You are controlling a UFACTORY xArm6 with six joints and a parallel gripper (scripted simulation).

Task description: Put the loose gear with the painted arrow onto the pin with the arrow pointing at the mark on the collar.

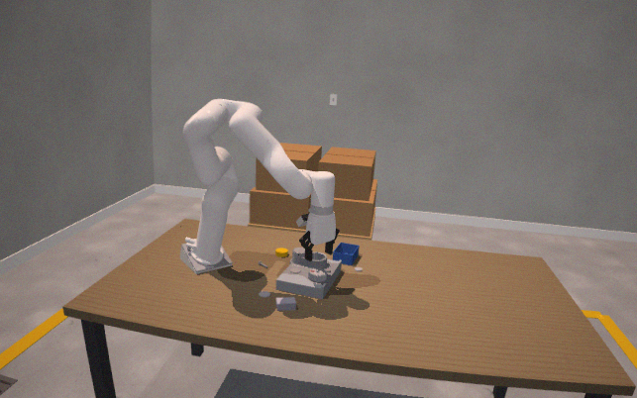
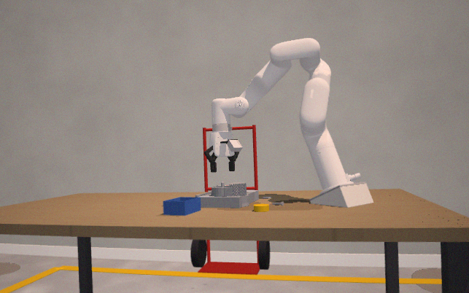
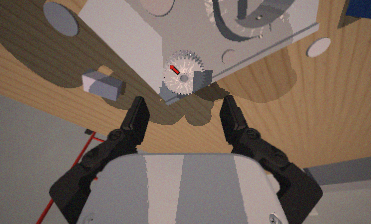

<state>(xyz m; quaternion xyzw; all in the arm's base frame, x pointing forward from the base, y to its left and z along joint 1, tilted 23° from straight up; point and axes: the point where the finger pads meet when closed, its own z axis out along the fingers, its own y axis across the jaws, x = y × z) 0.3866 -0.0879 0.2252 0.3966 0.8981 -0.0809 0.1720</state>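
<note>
Now: hand 80 mm above the toothed gear. Also, from my hand: small grey block 140 mm to the right, 120 mm below, 100 mm behind; blue bin 260 mm to the left, 120 mm below, 120 mm ahead; bolt 210 mm behind, 160 mm to the left, 120 mm below.
</note>
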